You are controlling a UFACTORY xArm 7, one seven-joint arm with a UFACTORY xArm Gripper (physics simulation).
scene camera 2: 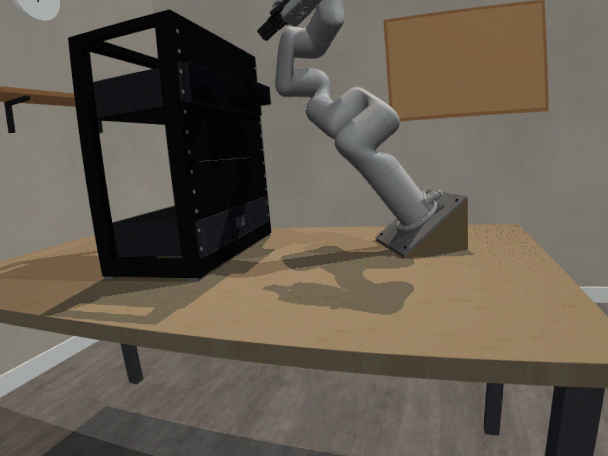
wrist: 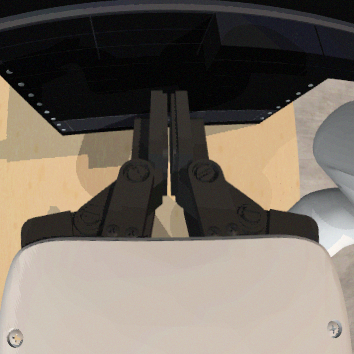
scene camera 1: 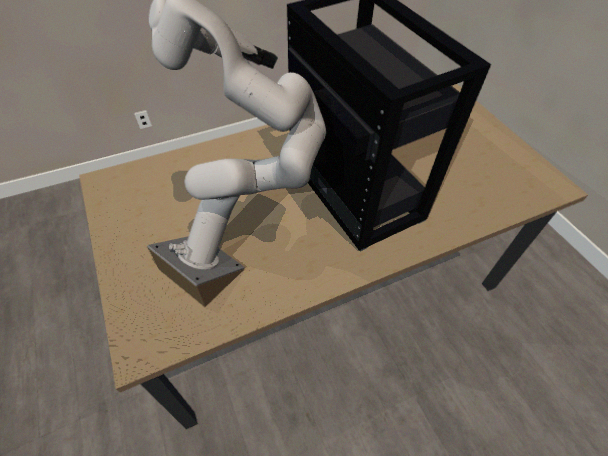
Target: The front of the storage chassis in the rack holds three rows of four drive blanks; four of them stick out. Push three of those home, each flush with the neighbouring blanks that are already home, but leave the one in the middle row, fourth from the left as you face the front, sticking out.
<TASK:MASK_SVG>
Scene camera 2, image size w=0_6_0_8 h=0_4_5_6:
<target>black rack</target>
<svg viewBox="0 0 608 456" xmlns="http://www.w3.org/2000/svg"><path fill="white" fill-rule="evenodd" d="M170 9L68 38L84 172L99 262L104 279L155 277L187 278L187 281L200 281L204 278L204 275L271 233L260 117L262 115L261 106L271 105L270 87L257 82L256 60L253 55ZM98 121L165 125L175 206L112 223ZM90 52L151 69L93 82ZM158 59L104 41L155 28Z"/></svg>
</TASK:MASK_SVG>
